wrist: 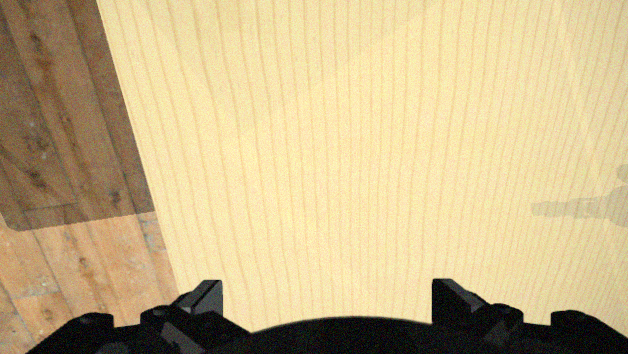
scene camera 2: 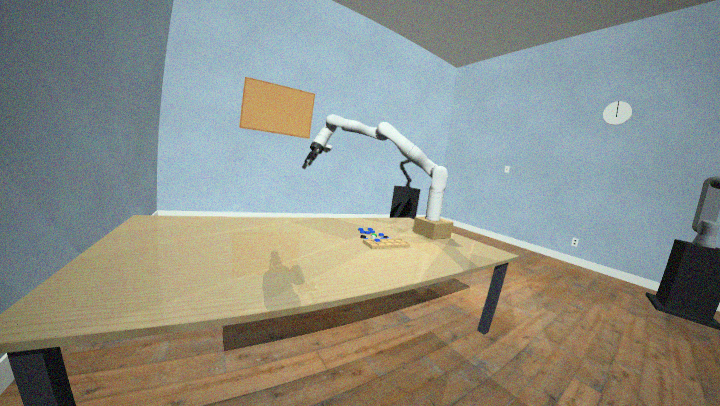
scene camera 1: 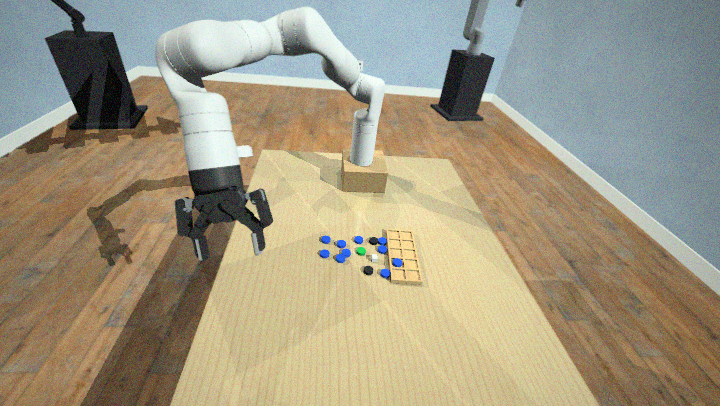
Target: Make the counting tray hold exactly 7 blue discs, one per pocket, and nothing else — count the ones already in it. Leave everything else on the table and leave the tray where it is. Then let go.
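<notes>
The wooden counting tray [scene camera 1: 406, 282] [scene camera 2: 388, 247] has two columns of pockets. One blue disc [scene camera 1: 397, 262] appears in its left column, near the front; the other pockets look empty. Three blue discs, one at the front [scene camera 1: 385, 273] and two further back [scene camera 1: 382, 249] [scene camera 1: 382, 241], lie by its left edge; whether they touch it is unclear. Several more blue discs [scene camera 1: 341, 243] [scene camera 1: 324, 253] [scene camera 1: 358, 239] lie further left on the table. My gripper [scene camera 1: 229, 251] [scene camera 2: 305, 165] [wrist: 327, 302] is open and empty, high above the table, left of the discs in scene camera 1.
A green disc [scene camera 1: 361, 251], a white cube [scene camera 1: 374, 258] and two black discs [scene camera 1: 373, 241] [scene camera 1: 368, 270] lie among the blue discs, left of the tray. The arm's wooden base block [scene camera 1: 364, 183] [scene camera 2: 432, 229] stands behind them. The table's left edge shows in the wrist view.
</notes>
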